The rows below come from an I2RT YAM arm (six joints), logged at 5 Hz.
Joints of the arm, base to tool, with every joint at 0 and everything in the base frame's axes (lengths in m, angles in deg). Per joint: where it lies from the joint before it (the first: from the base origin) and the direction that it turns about. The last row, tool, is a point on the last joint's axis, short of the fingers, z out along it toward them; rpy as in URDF.
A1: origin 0 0 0.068 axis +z
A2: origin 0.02 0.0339 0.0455 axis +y
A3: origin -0.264 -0.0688 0 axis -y
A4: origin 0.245 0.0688 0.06 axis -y
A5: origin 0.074 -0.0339 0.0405 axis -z
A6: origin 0.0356 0 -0.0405 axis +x
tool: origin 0 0 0 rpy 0 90 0
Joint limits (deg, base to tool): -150..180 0..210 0..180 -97..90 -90..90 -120..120
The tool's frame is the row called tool.
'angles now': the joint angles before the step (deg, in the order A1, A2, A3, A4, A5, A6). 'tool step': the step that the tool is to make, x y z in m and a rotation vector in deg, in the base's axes. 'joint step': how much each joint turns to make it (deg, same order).
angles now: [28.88 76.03 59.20 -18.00 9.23 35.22]
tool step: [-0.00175 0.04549 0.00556 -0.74 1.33 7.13]
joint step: [7.30 5.29 6.01 -2.27 0.09 0.18]
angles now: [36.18 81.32 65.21 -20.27 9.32 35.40]
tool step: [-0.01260 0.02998 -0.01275 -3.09 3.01 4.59]
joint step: [5.64 3.10 1.25 -2.47 1.14 0.26]
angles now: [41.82 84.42 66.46 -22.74 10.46 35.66]
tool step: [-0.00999 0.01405 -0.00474 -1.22 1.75 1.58]
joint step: [3.06 1.14 0.70 -1.90 0.89 1.25]
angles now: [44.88 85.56 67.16 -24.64 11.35 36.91]
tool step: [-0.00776 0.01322 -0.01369 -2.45 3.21 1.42]
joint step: [2.58 2.27 0.30 -2.28 0.38 1.29]
